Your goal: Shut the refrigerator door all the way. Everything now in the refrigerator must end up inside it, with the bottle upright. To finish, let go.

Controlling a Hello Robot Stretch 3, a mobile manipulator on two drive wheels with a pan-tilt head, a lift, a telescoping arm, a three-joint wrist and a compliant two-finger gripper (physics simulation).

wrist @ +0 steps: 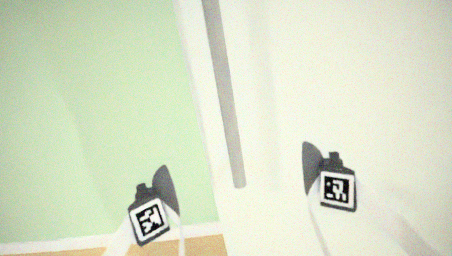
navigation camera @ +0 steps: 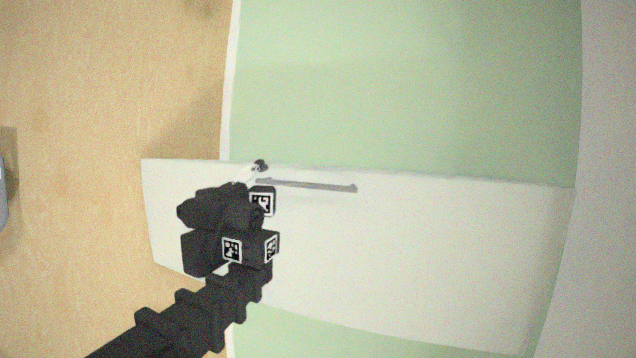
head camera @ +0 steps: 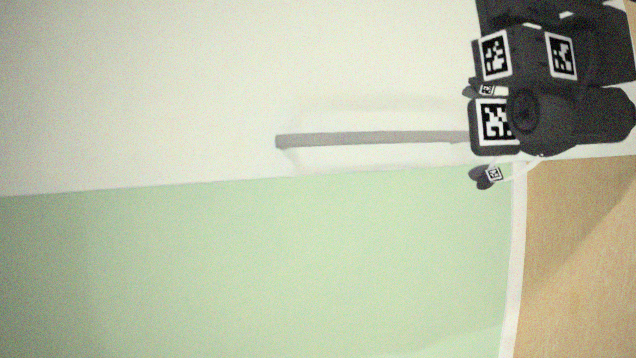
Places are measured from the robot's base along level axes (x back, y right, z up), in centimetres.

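Pixels of known places: gripper, fingertip midpoint: (wrist: 237, 171).
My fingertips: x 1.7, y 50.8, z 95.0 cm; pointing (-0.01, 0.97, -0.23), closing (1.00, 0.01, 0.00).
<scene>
Behind a point stands the place of what it marks.
The white refrigerator door (head camera: 150, 75) @[x 13.6, y 68.5, z 137.8 cm] (navigation camera: 425, 250) @[x 20.3, y 69.0, z 142.4 cm] (wrist: 375, 75) @[x 26.2, y 69.4, z 96.6 cm] stands open, its far end out over the floor. Its grey bar handle (head camera: 375, 138) @[x 1.6, y 61.3, z 105.5 cm] (navigation camera: 310, 185) @[x 1.6, y 61.3, z 105.3 cm] (wrist: 226, 95) @[x 1.9, y 61.3, z 99.0 cm] runs near one long edge. My gripper (head camera: 476, 134) @[x 1.7, y 50.8, z 95.0 cm] (navigation camera: 260, 182) @[x 1.7, y 50.8, z 95.0 cm] (wrist: 237, 171) @[x 1.7, y 50.8, z 95.0 cm] is open at the handle's free end. In the wrist view one fingertip is on each side of the handle's lower end, with wide gaps and no grip on it. In the navigation view the wrist hides one finger. The refrigerator's inside and the bottle do not show.
A pale grey surface (navigation camera: 605, 150) @[x -21.6, y 119.9, z 243.8 cm] fills the navigation view's right edge, perhaps the refrigerator body. A green wall (head camera: 250, 260) @[x -31.3, y 135.6, z 115.6 cm] (navigation camera: 400, 90) @[x -53.2, y 136.0, z 136.0 cm] (wrist: 100, 125) @[x -61.2, y 136.1, z 78.1 cm] with a white baseboard (head camera: 517, 240) @[x -39.6, y 134.4, z 5.5 cm] (navigation camera: 229, 90) @[x -60.1, y 134.7, z 6.6 cm] lies beyond the door. A grey-blue object (navigation camera: 2, 195) @[x 8.5, y 15.9, z 16.0 cm] shows at the left edge, on wooden floor (navigation camera: 100, 100) @[x -31.0, y 50.2, z 0.1 cm].
</scene>
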